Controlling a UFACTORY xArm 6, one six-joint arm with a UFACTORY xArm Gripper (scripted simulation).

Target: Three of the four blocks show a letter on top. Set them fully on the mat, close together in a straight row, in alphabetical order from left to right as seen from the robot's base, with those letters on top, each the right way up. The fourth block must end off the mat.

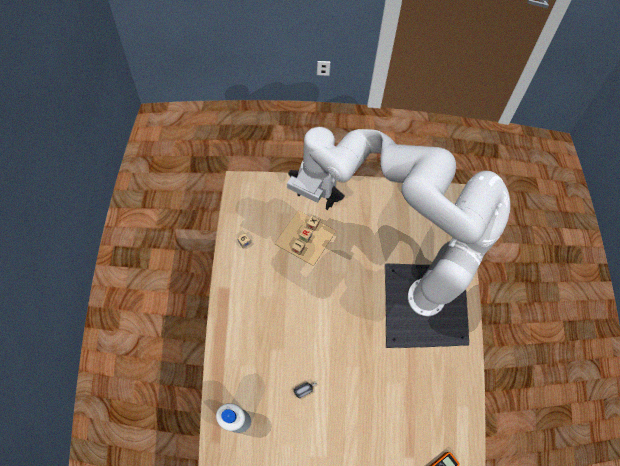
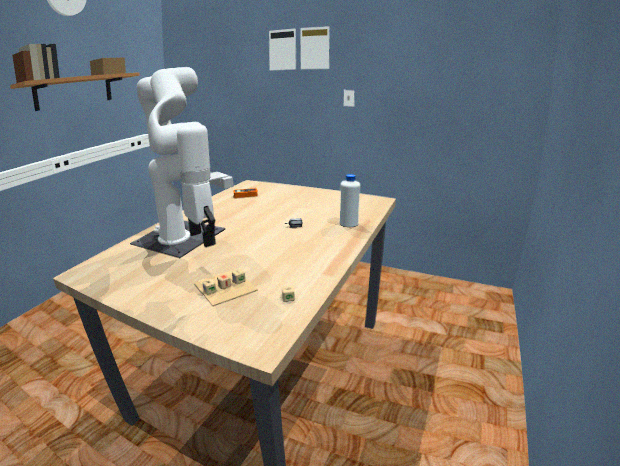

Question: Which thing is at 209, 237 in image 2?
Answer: My gripper.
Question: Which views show the tan mat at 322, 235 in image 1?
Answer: Image 1 and image 2: all of them.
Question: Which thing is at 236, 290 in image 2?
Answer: A tan mat.
